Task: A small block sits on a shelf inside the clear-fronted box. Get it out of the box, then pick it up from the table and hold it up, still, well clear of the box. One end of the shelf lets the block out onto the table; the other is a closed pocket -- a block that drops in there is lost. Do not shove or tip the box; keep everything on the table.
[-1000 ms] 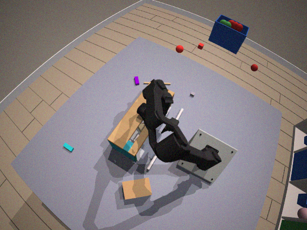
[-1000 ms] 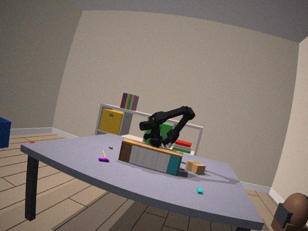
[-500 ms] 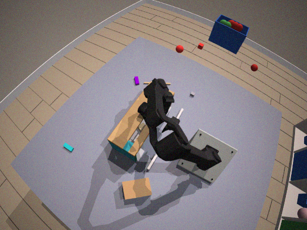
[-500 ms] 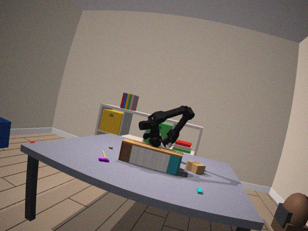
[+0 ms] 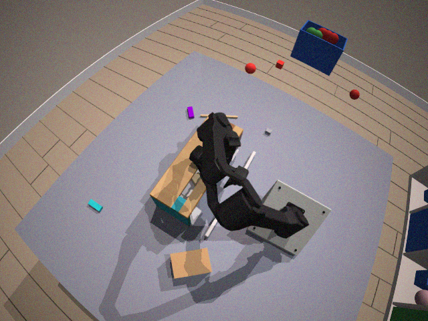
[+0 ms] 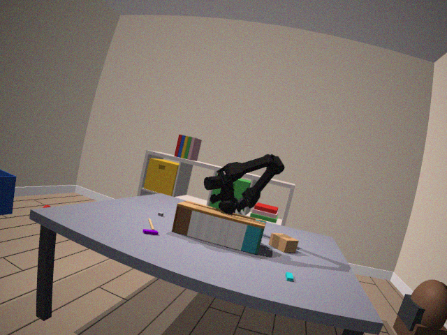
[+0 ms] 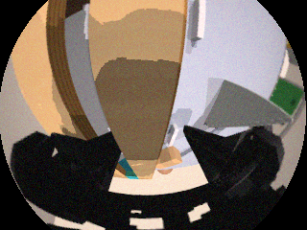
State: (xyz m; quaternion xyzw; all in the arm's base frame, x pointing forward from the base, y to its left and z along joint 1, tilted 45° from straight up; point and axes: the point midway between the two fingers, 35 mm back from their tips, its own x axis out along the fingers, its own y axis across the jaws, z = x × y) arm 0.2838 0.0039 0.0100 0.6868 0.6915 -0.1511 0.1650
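My gripper tip is now 50 mm short of the small tan block and 20 mm to the right of it. Also, from my gripper tip: long box 30 mm to the right, 30 mm ahead, 20 mm below; then tan box 270 mm to the left, 80 mm behind, 60 mm below; then wooden stick 320 mm to the right, 150 mm ahead, 80 mm below.
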